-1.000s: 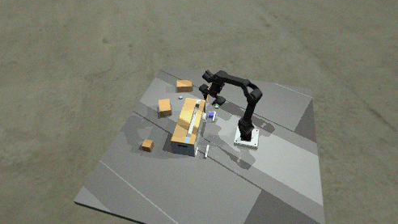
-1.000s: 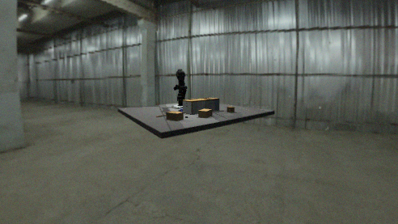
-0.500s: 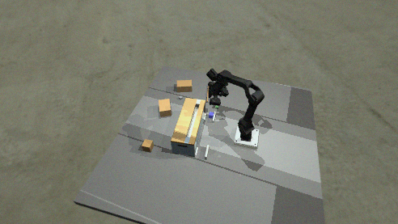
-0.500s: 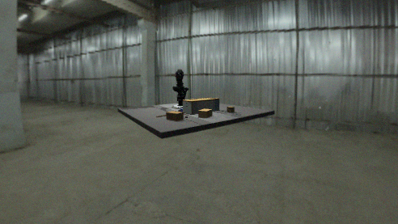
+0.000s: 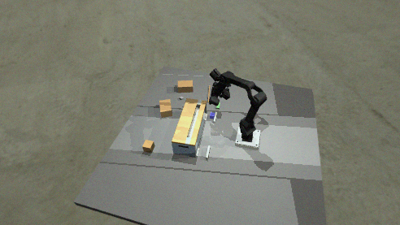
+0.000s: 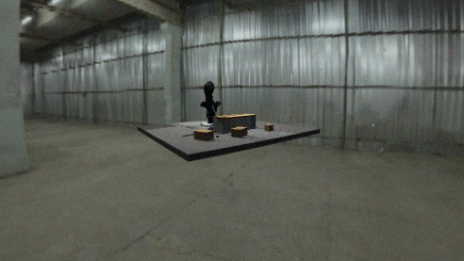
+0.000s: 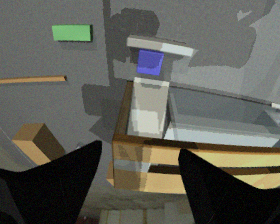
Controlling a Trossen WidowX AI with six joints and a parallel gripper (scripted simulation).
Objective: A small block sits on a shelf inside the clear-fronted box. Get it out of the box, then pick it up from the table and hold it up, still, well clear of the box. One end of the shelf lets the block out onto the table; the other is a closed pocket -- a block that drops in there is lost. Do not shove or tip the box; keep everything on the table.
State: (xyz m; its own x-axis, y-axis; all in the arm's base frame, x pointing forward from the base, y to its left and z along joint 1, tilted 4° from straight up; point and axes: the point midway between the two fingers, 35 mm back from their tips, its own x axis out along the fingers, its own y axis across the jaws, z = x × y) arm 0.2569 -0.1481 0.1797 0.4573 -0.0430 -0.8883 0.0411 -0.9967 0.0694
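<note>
Now: the blue block 20 mm behind my gripper tip and 140 mm below it. Round my gripper tip: green patch 40 mm behind, 120 mm to the right, 150 mm below; thin stick 60 mm ahead, 240 mm to the right, 150 mm below.
</note>
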